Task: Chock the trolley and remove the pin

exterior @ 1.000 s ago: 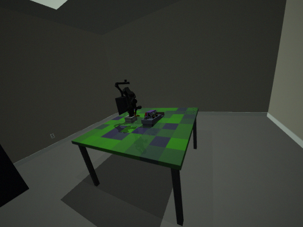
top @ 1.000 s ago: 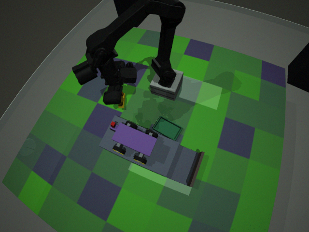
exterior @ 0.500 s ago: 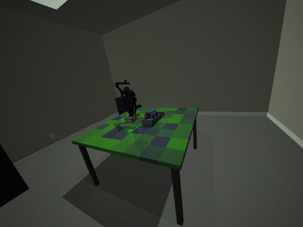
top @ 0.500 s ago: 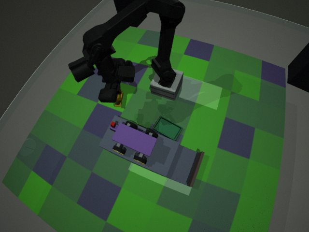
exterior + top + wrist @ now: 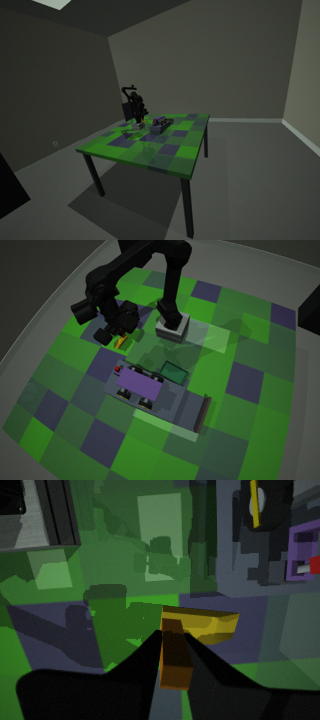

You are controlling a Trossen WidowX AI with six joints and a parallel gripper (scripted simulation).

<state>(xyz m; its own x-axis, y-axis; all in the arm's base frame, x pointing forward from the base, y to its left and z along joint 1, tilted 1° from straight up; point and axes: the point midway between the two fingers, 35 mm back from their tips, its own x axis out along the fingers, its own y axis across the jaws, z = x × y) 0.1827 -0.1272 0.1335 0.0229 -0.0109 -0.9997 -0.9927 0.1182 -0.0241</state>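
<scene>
Now: gripper tip 20 mm short of the yellow chock and 10 mm above it. From my gripper tip the other things lie so: red-headed stop pin 130 mm ahead, 40 mm to the left, 40 mm below; purple-topped trolley 150 mm to the left, 140 mm ahead, 60 mm below; grey ramp 150 mm to the left, 140 mm ahead, 130 mm below.
</scene>
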